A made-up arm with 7 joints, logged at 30 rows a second.
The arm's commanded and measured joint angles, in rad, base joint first. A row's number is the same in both.
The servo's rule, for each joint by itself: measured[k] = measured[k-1] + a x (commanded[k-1-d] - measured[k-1]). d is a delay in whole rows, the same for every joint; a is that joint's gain. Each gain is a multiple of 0.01, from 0.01 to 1. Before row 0 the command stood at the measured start. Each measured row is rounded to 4 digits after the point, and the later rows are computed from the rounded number. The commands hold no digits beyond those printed.
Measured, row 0:
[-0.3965 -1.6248 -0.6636 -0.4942 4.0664 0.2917 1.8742]
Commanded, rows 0 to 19:
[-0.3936 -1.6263 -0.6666 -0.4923 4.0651 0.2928 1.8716]
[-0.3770 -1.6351 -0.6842 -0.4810 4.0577 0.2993 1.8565]
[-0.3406 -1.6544 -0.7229 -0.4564 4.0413 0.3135 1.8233]
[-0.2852 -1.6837 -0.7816 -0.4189 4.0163 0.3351 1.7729]
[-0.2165 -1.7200 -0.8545 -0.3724 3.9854 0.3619 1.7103]
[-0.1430 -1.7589 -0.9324 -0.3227 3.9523 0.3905 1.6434]
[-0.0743 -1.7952 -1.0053 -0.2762 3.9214 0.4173 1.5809]
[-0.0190 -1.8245 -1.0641 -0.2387 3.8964 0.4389 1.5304]
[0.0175 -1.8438 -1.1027 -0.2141 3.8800 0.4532 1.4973]
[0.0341 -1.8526 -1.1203 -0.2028 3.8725 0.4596 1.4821]
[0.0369 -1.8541 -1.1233 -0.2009 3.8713 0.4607 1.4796]
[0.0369 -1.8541 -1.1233 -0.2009 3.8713 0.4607 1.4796]
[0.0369 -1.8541 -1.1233 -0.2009 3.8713 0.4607 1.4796]
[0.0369 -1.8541 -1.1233 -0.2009 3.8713 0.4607 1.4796]
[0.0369 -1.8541 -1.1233 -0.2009 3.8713 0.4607 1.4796]
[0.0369 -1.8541 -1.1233 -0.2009 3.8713 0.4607 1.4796]
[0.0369 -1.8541 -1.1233 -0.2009 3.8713 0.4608 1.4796]
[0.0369 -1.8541 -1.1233 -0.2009 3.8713 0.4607 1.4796]
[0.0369 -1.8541 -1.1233 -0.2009 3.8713 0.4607 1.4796]
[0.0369 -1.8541 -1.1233 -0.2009 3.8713 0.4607 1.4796]
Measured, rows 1 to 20:
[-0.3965 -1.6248 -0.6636 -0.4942 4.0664 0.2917 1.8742]
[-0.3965 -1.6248 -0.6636 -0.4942 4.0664 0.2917 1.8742]
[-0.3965 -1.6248 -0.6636 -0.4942 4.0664 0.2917 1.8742]
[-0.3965 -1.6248 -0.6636 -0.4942 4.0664 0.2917 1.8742]
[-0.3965 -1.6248 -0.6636 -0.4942 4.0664 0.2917 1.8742]
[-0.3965 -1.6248 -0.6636 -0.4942 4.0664 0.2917 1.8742]
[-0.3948 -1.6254 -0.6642 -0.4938 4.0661 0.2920 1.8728]
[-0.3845 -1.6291 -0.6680 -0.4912 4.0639 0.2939 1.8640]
[-0.3590 -1.6387 -0.6784 -0.4842 4.0580 0.2990 1.8420]
[-0.3162 -1.6558 -0.6980 -0.4711 4.0472 0.3084 1.8047]
[-0.2584 -1.6802 -0.7277 -0.4514 4.0311 0.3223 1.7537]
[-0.1915 -1.7101 -0.7666 -0.4257 4.0106 0.3400 1.6941]
[-0.1235 -1.7424 -0.8120 -0.3958 3.9874 0.3601 1.6330]
[-0.0629 -1.7736 -0.8599 -0.3644 3.9637 0.3806 1.5776]
[-0.0163 -1.8003 -0.9060 -0.3343 3.9419 0.3995 1.5342]
[0.0129 -1.8202 -0.9467 -0.3080 3.9239 0.4151 1.5061]
[0.0268 -1.8331 -0.9803 -0.2866 3.9102 0.4270 1.4918]
[0.0327 -1.8411 -1.0075 -0.2695 3.9001 0.4358 1.4852]
[0.0351 -1.8460 -1.0295 -0.2558 3.8926 0.4423 1.4822]
[0.0361 -1.8491 -1.0473 -0.2448 3.8871 0.4471 1.4808]
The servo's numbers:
d 6
a 0.58 0.38 0.19 0.20 0.26 0.26 0.54

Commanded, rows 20 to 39:
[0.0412 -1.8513 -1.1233 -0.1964 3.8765 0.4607 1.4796]
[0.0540 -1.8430 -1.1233 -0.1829 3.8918 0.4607 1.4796]
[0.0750 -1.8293 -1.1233 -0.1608 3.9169 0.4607 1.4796]
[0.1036 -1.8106 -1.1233 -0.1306 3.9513 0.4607 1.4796]
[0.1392 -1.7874 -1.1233 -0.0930 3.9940 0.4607 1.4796]
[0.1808 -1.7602 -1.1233 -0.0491 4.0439 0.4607 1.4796]
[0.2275 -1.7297 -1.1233 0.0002 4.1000 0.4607 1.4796]
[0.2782 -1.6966 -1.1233 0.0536 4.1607 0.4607 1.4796]
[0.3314 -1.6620 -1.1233 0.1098 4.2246 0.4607 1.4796]
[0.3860 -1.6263 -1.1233 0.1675 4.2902 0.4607 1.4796]
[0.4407 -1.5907 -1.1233 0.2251 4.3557 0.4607 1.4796]
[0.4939 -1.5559 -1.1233 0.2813 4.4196 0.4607 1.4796]
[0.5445 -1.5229 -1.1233 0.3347 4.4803 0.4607 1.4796]
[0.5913 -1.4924 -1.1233 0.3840 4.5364 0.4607 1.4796]
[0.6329 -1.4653 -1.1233 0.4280 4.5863 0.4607 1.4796]
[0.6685 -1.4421 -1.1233 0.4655 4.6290 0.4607 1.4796]
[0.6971 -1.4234 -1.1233 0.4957 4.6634 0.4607 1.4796]
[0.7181 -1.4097 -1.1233 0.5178 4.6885 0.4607 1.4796]
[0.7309 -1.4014 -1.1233 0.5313 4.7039 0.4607 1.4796]
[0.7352 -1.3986 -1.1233 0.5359 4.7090 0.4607 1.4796]
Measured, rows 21 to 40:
[0.0366 -1.8510 -1.0617 -0.2360 3.8830 0.4506 1.4802]
[0.0368 -1.8522 -1.0734 -0.2290 3.8800 0.4532 1.4799]
[0.0369 -1.8529 -1.0829 -0.2234 3.8777 0.4552 1.4797]
[0.0369 -1.8534 -1.0906 -0.2189 3.8760 0.4566 1.4796]
[0.0369 -1.8537 -1.0968 -0.2153 3.8748 0.4577 1.4796]
[0.0369 -1.8539 -1.1018 -0.2124 3.8739 0.4585 1.4796]
[0.0394 -1.8529 -1.1059 -0.2092 3.8746 0.4591 1.4796]
[0.0479 -1.8491 -1.1092 -0.2039 3.8791 0.4595 1.4796]
[0.0636 -1.8416 -1.1119 -0.1953 3.8889 0.4598 1.4796]
[0.0868 -1.8298 -1.1141 -0.1824 3.9051 0.4600 1.4796]
[0.1172 -1.8137 -1.1158 -0.1645 3.9282 0.4602 1.4796]
[0.1541 -1.7934 -1.1172 -0.1414 3.9583 0.4603 1.4796]
[0.1967 -1.7692 -1.1184 -0.1131 3.9951 0.4604 1.4796]
[0.2440 -1.7416 -1.1193 -0.0798 4.0382 0.4605 1.4796]
[0.2947 -1.7114 -1.1201 -0.0419 4.0867 0.4606 1.4796]
[0.3477 -1.6791 -1.1207 0.0000 4.1396 0.4606 1.4796]
[0.4016 -1.6455 -1.1212 0.0450 4.1958 0.4606 1.4796]
[0.4551 -1.6115 -1.1216 0.0923 4.2540 0.4606 1.4796]
[0.5070 -1.5778 -1.1219 0.1408 4.3128 0.4606 1.4796]
[0.5559 -1.5453 -1.1222 0.1894 4.3709 0.4606 1.4796]

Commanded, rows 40 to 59:
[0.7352 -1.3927 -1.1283 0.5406 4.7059 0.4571 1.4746]
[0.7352 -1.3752 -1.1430 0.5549 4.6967 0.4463 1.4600]
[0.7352 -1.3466 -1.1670 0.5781 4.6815 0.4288 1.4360]
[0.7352 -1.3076 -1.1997 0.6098 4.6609 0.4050 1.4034]
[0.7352 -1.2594 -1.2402 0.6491 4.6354 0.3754 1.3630]
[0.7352 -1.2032 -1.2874 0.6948 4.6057 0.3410 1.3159]
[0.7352 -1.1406 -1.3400 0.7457 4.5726 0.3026 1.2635]
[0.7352 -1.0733 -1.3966 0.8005 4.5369 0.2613 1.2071]
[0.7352 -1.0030 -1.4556 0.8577 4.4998 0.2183 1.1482]
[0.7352 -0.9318 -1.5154 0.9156 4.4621 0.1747 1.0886]
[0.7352 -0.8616 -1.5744 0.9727 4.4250 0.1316 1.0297]
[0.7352 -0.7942 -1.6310 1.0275 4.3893 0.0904 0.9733]
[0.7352 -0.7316 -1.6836 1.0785 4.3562 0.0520 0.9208]
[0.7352 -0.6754 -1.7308 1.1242 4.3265 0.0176 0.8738]
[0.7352 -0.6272 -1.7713 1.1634 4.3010 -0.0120 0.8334]
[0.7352 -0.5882 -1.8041 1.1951 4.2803 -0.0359 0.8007]
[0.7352 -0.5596 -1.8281 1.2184 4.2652 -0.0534 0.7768]
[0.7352 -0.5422 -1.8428 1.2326 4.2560 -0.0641 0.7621]
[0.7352 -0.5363 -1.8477 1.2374 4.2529 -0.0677 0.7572]
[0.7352 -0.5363 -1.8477 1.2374 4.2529 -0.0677 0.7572]
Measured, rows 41 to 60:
[0.6006 -1.5149 -1.1224 0.2371 4.4269 0.4606 1.4796]
[0.6400 -1.4872 -1.1226 0.2828 4.4794 0.4606 1.4796]
[0.6731 -1.4630 -1.1227 0.3254 4.5272 0.4606 1.4796]
[0.6992 -1.4427 -1.1228 0.3639 4.5691 0.4606 1.4796]
[0.7176 -1.4270 -1.1229 0.3974 4.6041 0.4606 1.4796]
[0.7278 -1.4162 -1.1230 0.4251 4.6314 0.4606 1.4796]
[0.7321 -1.4073 -1.1240 0.4482 4.6508 0.4597 1.4769]
[0.7339 -1.3951 -1.1276 0.4695 4.6627 0.4562 1.4678]
[0.7347 -1.3767 -1.1351 0.4912 4.6676 0.4491 1.4506]
[0.7350 -1.3504 -1.1474 0.5149 4.6659 0.4376 1.4251]
[0.7351 -1.3158 -1.1650 0.5417 4.6580 0.4214 1.3916]
[0.7352 -1.2730 -1.1883 0.5723 4.6444 0.4005 1.3507]
[0.7352 -1.2227 -1.2171 0.6070 4.6257 0.3750 1.3036]
[0.7352 -1.1659 -1.2512 0.6457 4.6026 0.3454 1.2515]
[0.7352 -1.1040 -1.2900 0.6881 4.5759 0.3124 1.1957]
[0.7352 -1.0386 -1.3328 0.7336 4.5463 0.2766 1.1379]
[0.7352 -0.9713 -1.3787 0.7814 4.5148 0.2389 1.0795]
[0.7352 -0.9040 -1.4266 0.8306 4.4822 0.2003 1.0222]
[0.7352 -0.8385 -1.4754 0.8802 4.4494 0.1617 0.9674]
[0.7352 -0.7765 -1.5239 0.9290 4.4174 0.1242 0.9169]

